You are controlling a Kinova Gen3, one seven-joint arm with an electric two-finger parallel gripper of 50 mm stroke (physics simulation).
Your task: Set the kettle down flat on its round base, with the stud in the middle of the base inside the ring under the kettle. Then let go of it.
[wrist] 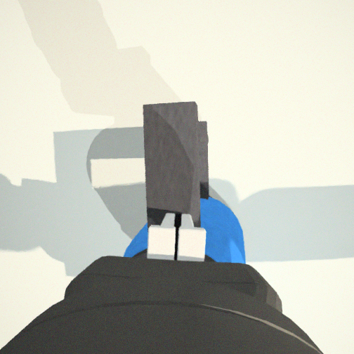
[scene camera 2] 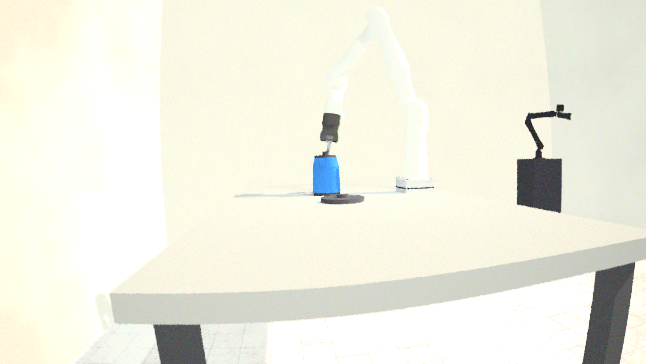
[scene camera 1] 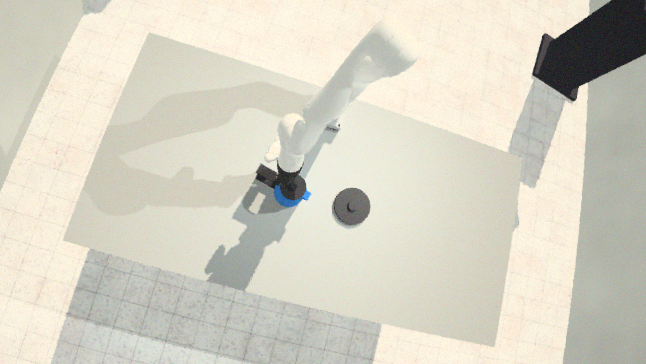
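The kettle, with a blue body (scene camera 1: 286,201) (scene camera 2: 326,175) (wrist: 225,227), stands upright on the table, beside and apart from its base. Its dark handle (scene camera 1: 266,174) (wrist: 171,155) sticks out to one side. The round dark base (scene camera 1: 342,214) (scene camera 2: 356,199) lies flat on the table, with a stud (scene camera 1: 352,206) in its middle. The ring under the kettle is hidden. My gripper (scene camera 2: 327,151) (wrist: 177,229) is shut, its fingertips together with nothing between them. It is just above the kettle's dark lid, at the body end of the handle.
The pale table (scene camera 1: 425,240) (scene camera 2: 350,250) carries the arm's white mount (scene camera 2: 415,185), behind and right of the kettle in scene camera 2. A black pedestal (scene camera 2: 539,185) with a small black arm (scene camera 2: 534,131) stands off to the right, beyond the table.
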